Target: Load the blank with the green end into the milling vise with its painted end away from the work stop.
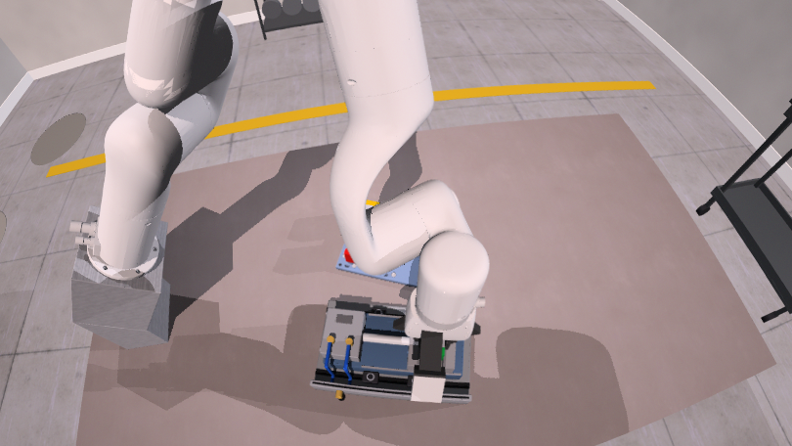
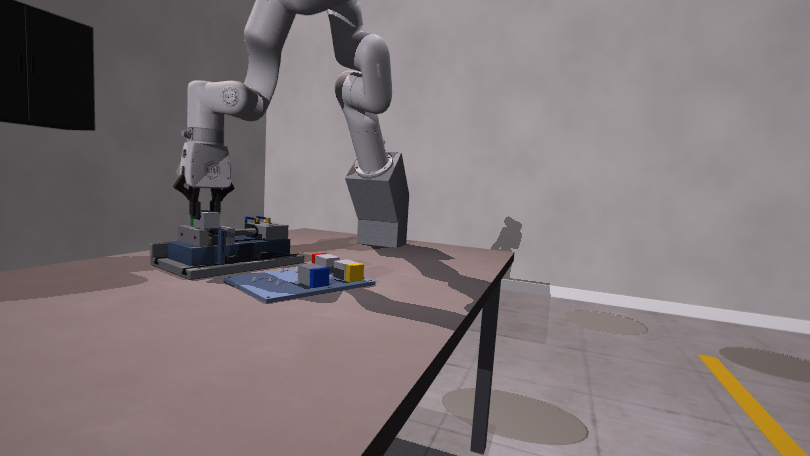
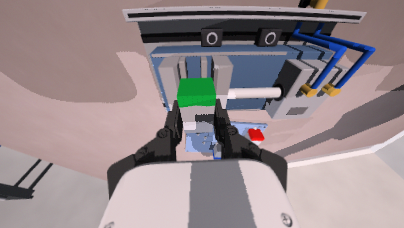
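Right now my hand is 2 cm above the green-ended blank. The rest, counted from my hand: moving jaw: 3 cm behind, 2 cm to the left, 6 cm below; work stop rod: 2 cm ahead, 5 cm to the left, 5 cm below; fixed jaw: 3 cm ahead, 1 cm to the right, 6 cm below.
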